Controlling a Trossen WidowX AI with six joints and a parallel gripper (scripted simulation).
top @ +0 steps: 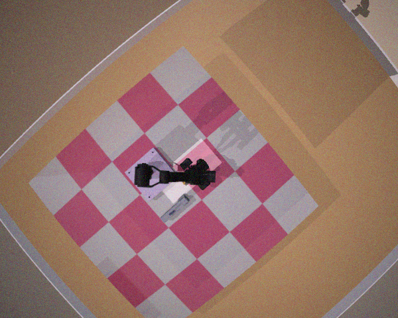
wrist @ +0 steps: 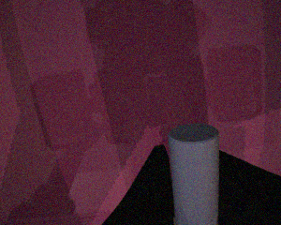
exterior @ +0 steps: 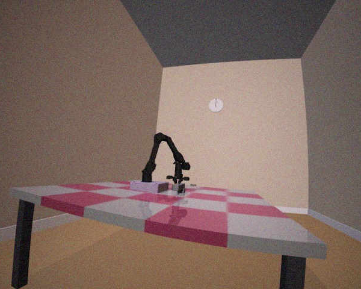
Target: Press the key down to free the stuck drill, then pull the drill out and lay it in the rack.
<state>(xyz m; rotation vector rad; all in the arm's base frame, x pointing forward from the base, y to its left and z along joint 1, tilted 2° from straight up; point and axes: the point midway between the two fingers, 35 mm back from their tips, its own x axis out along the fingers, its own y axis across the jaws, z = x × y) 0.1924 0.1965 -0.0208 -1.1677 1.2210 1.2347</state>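
The olive piece is 50 mm to the right of my gripper tip and 10 mm above it. Round my gripper tip: dark key 70 mm ahead, 250 mm to the right, 40 mm above.
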